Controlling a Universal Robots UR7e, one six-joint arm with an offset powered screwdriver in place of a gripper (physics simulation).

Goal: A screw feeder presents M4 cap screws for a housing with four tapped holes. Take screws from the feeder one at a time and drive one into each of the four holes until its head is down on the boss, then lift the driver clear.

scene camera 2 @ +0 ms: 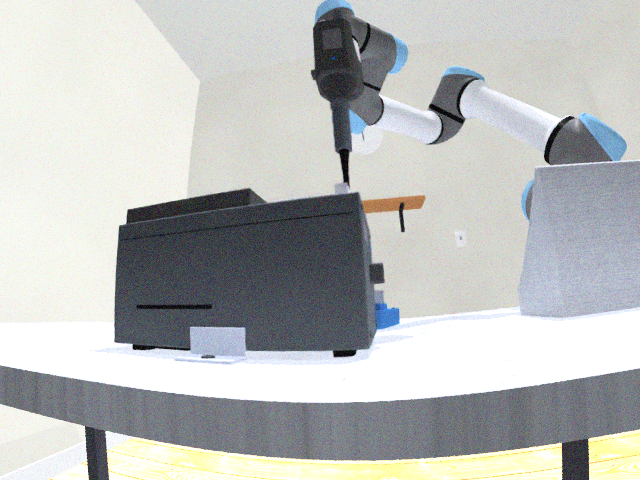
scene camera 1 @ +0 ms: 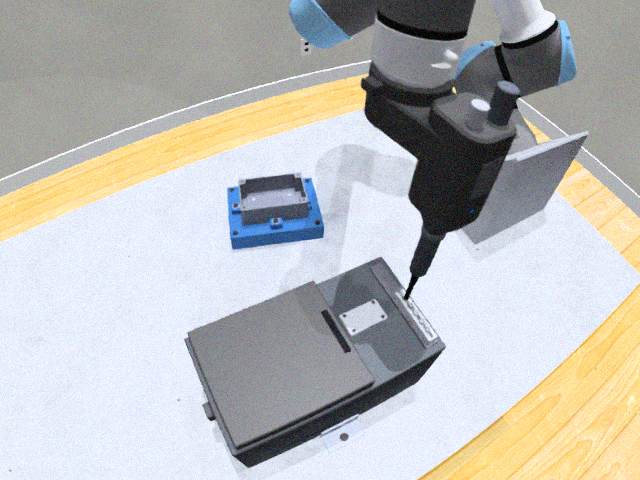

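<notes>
My screwdriver's bit tip is at the far end of the pale screw rail on top of the dark feeder. The tip meets the rail's end in scene camera 1; whether it touches a screw, or carries one, is too small to tell. Several small screws show along the rail. The grey open-topped housing sits upright in the blue fixture, away from the driver. Its corner bosses show in scene camera 1, but whether screws are in their holes cannot be told.
A grey slanted panel stands beyond the driver, to the right. The feeder's raised lid section lies left of the rail. A small pale bracket stands at the feeder's side. An orange plate shows behind the feeder.
</notes>
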